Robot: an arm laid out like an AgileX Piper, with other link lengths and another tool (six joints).
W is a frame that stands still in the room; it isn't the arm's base.
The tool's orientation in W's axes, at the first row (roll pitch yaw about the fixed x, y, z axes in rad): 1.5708, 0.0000, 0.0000
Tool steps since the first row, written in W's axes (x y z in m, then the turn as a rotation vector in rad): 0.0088, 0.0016, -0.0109, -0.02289, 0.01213, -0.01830; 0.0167, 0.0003, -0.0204, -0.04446, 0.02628, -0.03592; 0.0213, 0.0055, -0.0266, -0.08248, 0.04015, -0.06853; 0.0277, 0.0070, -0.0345, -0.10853, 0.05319, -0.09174; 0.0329, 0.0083, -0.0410, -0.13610, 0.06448, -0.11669; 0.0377, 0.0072, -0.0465, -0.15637, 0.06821, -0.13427; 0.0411, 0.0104, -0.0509, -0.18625, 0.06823, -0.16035; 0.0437, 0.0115, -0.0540, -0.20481, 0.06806, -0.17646
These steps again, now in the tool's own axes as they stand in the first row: 0.0088, -0.0109, -0.0016, -0.02289, -0.01830, -0.01213; 0.0167, -0.0204, -0.0003, -0.04446, -0.03592, -0.02628; 0.0213, -0.0266, -0.0055, -0.08248, -0.06853, -0.04015; 0.0277, -0.0345, -0.0070, -0.10853, -0.09174, -0.05319; 0.0329, -0.0410, -0.0083, -0.13610, -0.11669, -0.06448; 0.0377, -0.0465, -0.0072, -0.15637, -0.13427, -0.06821; 0.0411, -0.0509, -0.0104, -0.18625, -0.16035, -0.06823; 0.0437, -0.0540, -0.0115, -0.20481, -0.17646, -0.06806
